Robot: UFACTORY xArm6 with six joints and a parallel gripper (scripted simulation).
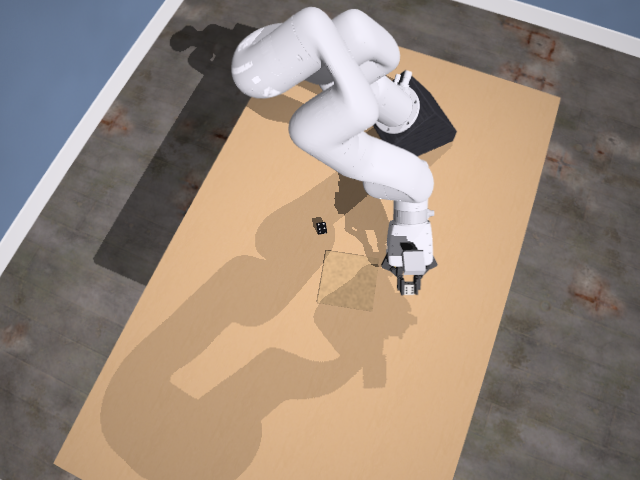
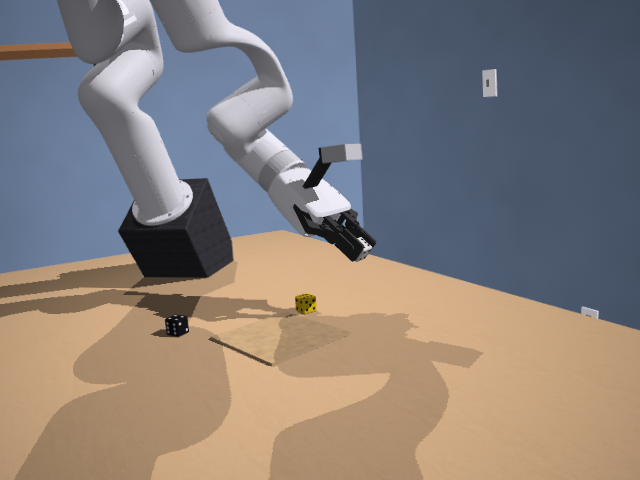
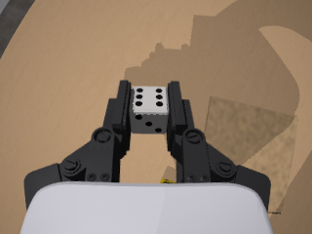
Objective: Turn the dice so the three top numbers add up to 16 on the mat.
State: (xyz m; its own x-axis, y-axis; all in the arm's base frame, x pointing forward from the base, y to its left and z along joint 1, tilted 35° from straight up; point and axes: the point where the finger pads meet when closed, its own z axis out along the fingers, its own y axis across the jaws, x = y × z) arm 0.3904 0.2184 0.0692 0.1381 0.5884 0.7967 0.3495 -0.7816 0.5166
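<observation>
The yellow die is 70 mm behind my hand, 50 mm to the right of it and 100 mm below it. Also, from my hand: tan mat: 10 mm ahead, 140 mm to the right, 110 mm below; black die: 90 mm behind, 260 mm to the right, 100 mm below; white die: 10 mm below.
</observation>
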